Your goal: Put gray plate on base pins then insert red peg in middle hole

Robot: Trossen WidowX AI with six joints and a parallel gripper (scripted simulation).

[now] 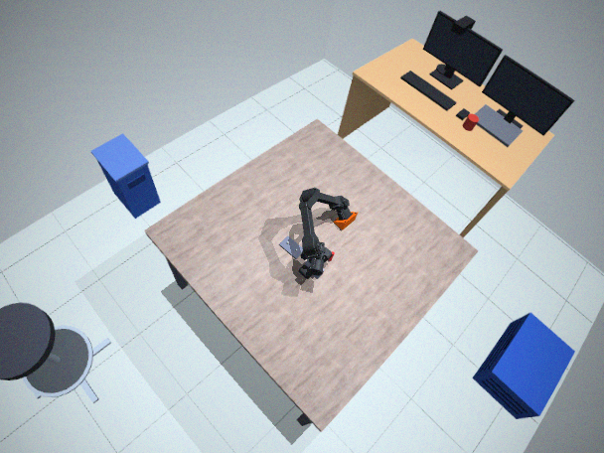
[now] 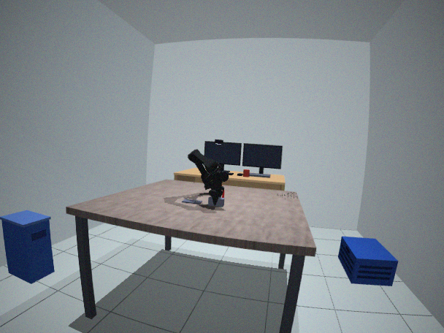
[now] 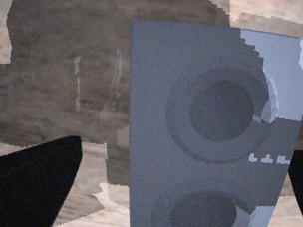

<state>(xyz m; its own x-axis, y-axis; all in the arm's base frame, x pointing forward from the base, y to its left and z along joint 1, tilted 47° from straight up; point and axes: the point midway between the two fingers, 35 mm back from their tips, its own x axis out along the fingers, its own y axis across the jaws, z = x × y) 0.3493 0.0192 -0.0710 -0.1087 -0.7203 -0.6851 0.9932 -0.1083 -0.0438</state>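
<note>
Now: gripper tip 20 mm below the gray plate. Round my gripper tip: red peg (110 mm behind, 30 mm to the left, 30 mm above).
</note>
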